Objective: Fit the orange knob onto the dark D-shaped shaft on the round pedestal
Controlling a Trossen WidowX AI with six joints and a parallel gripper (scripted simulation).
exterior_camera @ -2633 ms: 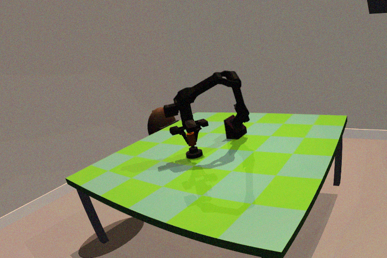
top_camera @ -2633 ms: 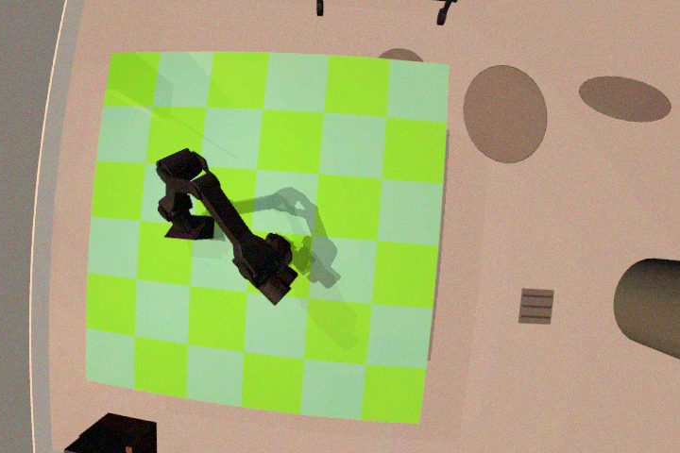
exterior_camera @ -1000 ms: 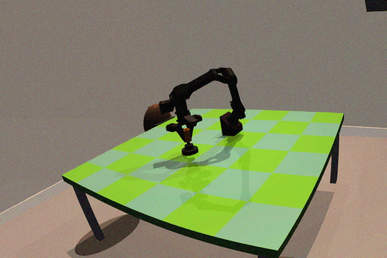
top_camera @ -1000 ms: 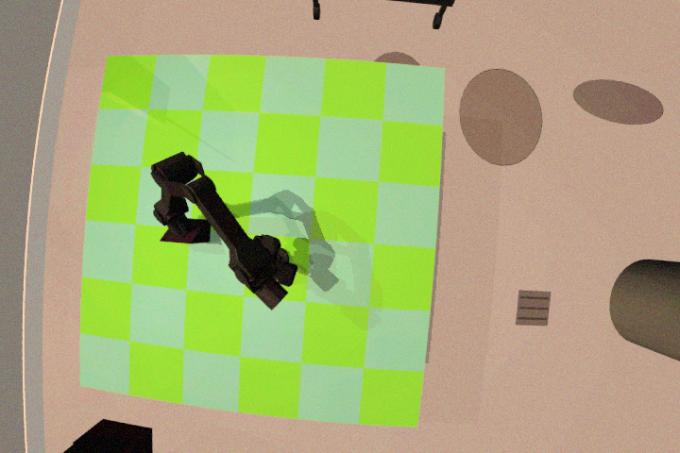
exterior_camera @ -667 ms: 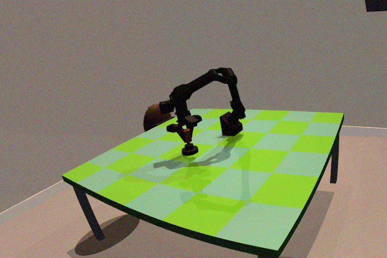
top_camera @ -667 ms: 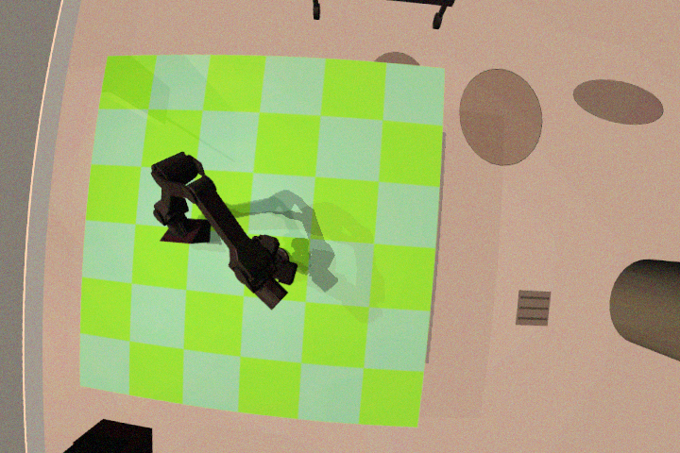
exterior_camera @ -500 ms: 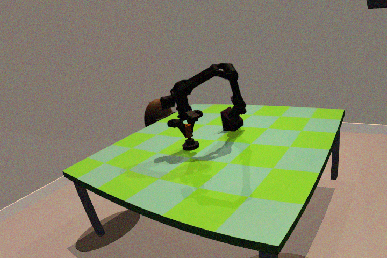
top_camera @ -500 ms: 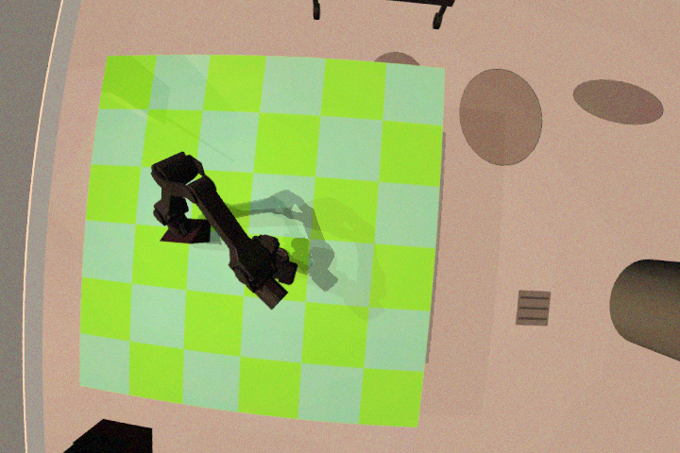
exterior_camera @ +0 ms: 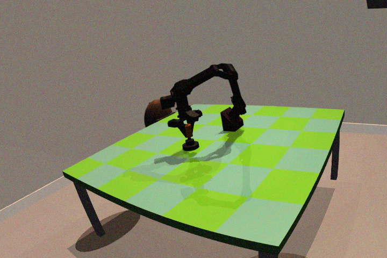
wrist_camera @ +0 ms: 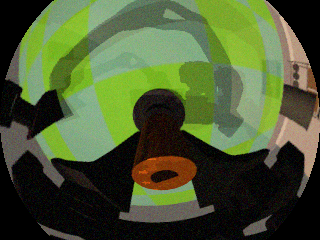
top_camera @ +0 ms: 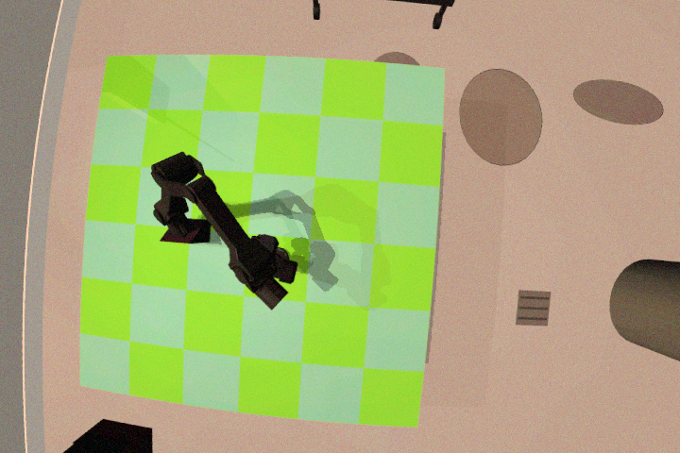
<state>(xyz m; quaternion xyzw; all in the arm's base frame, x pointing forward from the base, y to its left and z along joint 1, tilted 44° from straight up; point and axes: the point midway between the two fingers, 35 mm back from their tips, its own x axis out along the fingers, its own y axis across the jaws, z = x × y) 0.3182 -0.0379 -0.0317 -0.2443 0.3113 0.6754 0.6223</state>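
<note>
Now: gripper tip 2 cm below the orange knob. Also, from my gripper tip: dark round pedestal 4 cm below.
</note>
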